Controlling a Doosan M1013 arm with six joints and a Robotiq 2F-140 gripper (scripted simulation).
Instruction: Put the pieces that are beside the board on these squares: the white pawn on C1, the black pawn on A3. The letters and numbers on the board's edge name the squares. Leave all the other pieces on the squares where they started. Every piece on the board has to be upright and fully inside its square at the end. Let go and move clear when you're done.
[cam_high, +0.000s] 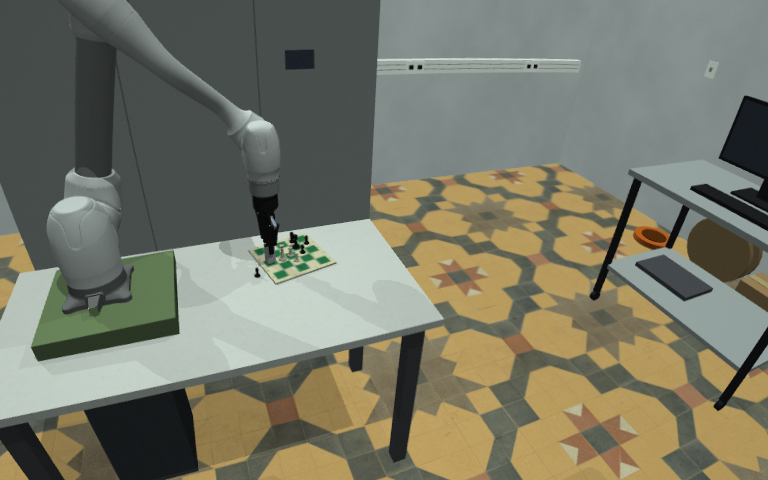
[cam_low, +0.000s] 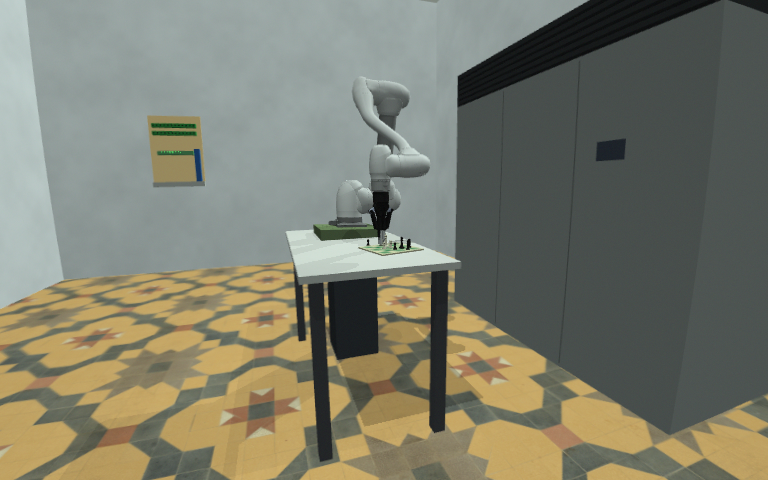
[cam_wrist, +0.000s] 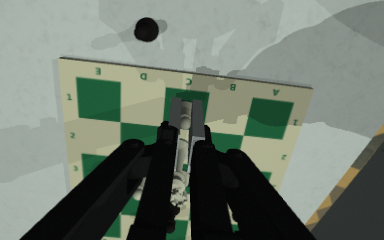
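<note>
Right now my hand is 70 mm short of the chessboard, 40 mm above it and 20 mm to the right of it.
</note>
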